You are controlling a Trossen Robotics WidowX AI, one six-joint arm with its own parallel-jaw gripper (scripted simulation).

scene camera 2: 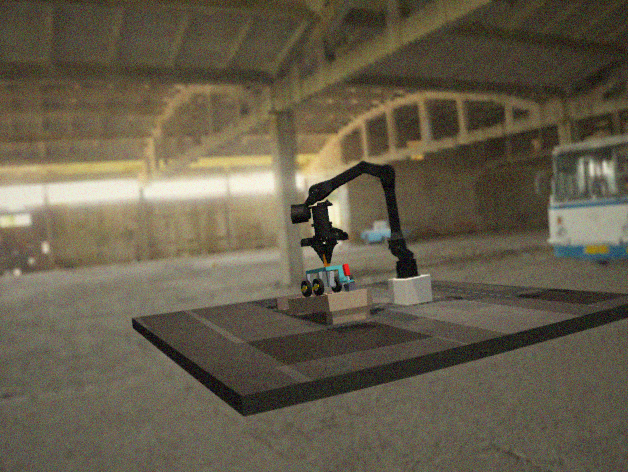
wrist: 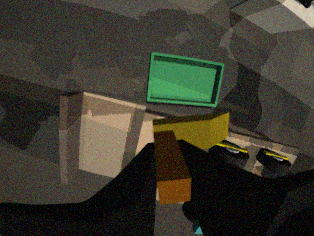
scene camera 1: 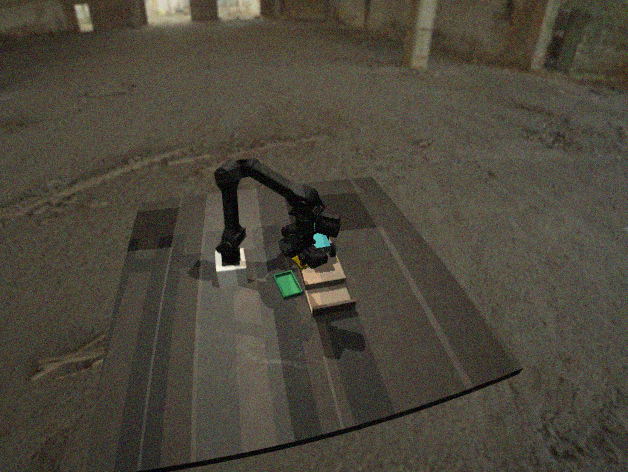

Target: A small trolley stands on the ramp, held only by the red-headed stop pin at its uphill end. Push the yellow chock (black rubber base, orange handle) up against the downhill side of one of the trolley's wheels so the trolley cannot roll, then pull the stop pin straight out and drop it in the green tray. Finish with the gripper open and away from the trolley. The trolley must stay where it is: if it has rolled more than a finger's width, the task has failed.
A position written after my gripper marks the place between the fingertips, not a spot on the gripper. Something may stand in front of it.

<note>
My gripper (scene camera 1: pixel 302 262) holds a yellow chock (wrist: pixel 174 184). Also in view: a tan ramp (scene camera 2: pixel 328 302) and a green tray (wrist: pixel 172 78).
My gripper shows as well in scene camera 2 (scene camera 2: pixel 327 263) and in the wrist view (wrist: pixel 165 147). The tan ramp is seen too in the wrist view (wrist: pixel 252 141) and in scene camera 1 (scene camera 1: pixel 331 273).
</note>
